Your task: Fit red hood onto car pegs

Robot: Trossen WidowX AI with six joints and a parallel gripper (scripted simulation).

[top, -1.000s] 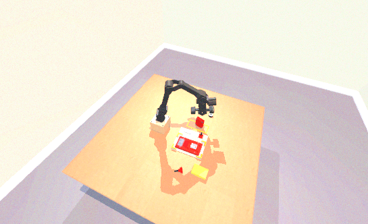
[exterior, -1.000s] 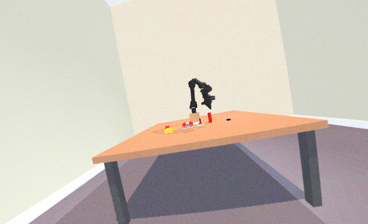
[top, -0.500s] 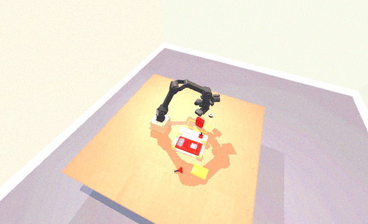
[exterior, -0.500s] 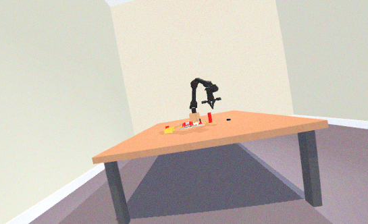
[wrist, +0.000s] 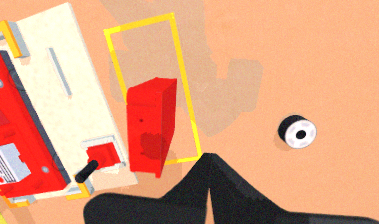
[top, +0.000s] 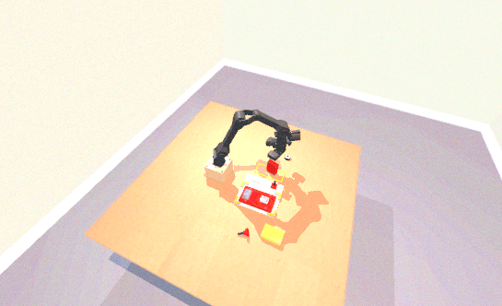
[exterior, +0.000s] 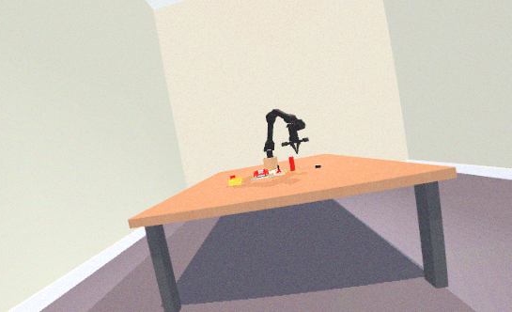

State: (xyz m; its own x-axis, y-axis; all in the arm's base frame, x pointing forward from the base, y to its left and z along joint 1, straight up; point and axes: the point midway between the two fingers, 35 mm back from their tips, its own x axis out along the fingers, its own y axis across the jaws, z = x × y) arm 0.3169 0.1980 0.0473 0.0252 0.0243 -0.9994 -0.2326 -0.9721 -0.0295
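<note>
Now: gripper tip 60 mm above the red hood, 40 mm to the left of it and 10 mm past it. From my gripper tip the other things lie so: black-and-white wheel 120 mm to the left, 100 mm below, 40 mm ahead; then yellow block 440 mm to the right, 140 mm ahead, 100 mm below; then white jig board 250 mm to the right, 100 mm below, 10 mm behind.
</note>
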